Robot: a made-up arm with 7 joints.
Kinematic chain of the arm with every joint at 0, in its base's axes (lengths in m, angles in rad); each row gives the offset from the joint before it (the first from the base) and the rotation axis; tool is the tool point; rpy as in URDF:
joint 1: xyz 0 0 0.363 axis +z
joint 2: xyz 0 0 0 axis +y
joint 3: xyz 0 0 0.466 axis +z
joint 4: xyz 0.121 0 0 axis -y
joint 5: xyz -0.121 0 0.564 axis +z
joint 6: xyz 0 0 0 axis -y
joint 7: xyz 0.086 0 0 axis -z
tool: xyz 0 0 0 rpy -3.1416 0 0
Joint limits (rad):
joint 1: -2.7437..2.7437
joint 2: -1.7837..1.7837
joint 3: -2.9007..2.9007
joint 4: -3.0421..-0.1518
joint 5: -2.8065..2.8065
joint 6: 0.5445..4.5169
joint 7: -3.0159..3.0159
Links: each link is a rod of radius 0.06 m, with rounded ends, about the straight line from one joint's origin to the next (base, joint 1, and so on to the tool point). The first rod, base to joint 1, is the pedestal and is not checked.
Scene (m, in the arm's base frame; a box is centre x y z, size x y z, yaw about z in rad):
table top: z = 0
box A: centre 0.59 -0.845 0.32 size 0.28 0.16 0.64 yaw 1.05
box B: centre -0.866 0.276 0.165 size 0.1 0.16 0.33 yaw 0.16
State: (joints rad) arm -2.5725 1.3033 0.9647 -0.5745 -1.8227 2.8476 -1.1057
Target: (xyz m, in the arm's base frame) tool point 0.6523 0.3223 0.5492
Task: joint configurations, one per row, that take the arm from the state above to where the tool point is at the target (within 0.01 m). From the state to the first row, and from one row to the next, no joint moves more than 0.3 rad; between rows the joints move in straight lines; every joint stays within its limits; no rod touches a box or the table.
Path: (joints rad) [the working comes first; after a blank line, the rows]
Joints at the target: -0.8094 0.9878 1.5149 -2.0304 -1.9699 2.8073 -1.1057
Straight joint move there: touches box A.

1: -2.4754 1.0187 0.9198 -0.6761 -1.6650 2.9240 -1.1017
2: -2.3782 0.7340 0.8748 -0.7778 -1.5073 3.0004 -1.0978
3: -2.2811 0.4494 0.8299 -0.8794 -1.3495 3.0768 -1.0938
4: -2.1839 0.1648 0.7850 -0.9811 -1.1918 3.1532 -1.0899
5: -2.0868 -0.1199 0.7401 -1.0827 -1.0341 3.2296 -1.0859
6: -1.9896 -0.4045 0.6951 -1.1843 -0.8764 3.3060 -1.0819
7: -1.7536 -0.1261 0.8591 -1.3535 -1.0951 3.2063 -1.0867
8: -1.5175 0.1524 1.0230 -1.5228 -1.3138 3.1065 -1.0914
9: -1.2815 0.4309 1.1870 -1.6920 -1.5325 3.0068 -1.0962
10: -1.0454 0.7093 1.3509 -1.8612 -1.7512 2.9070 -1.1009
11: -0.8094 0.9878 1.5149 -2.0304 -1.9699 2.8073 -1.1057

